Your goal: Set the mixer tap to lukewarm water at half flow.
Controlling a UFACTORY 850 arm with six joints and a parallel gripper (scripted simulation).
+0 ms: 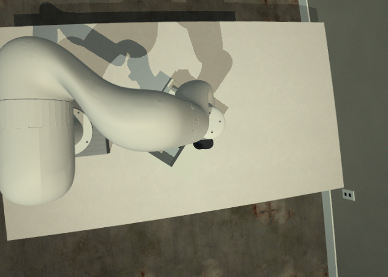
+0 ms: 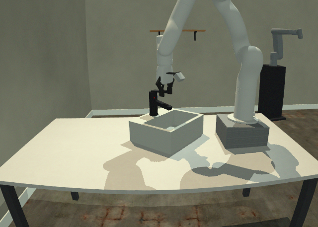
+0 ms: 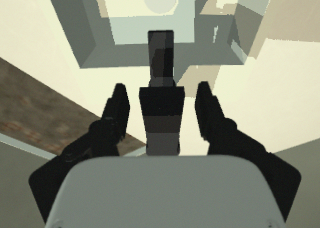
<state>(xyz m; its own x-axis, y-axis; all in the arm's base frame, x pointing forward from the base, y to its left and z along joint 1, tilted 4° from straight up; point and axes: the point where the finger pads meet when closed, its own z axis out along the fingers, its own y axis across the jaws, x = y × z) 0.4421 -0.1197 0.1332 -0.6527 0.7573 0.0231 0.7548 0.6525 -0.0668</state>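
The lever is 30 mm to the right of my hand and 20 mm ahead of it. Also, from my hand: grey sink basin: 230 mm below, 20 mm to the left, 20 mm behind; then black mixer tap: 50 mm to the right, 40 mm below, 40 mm ahead.
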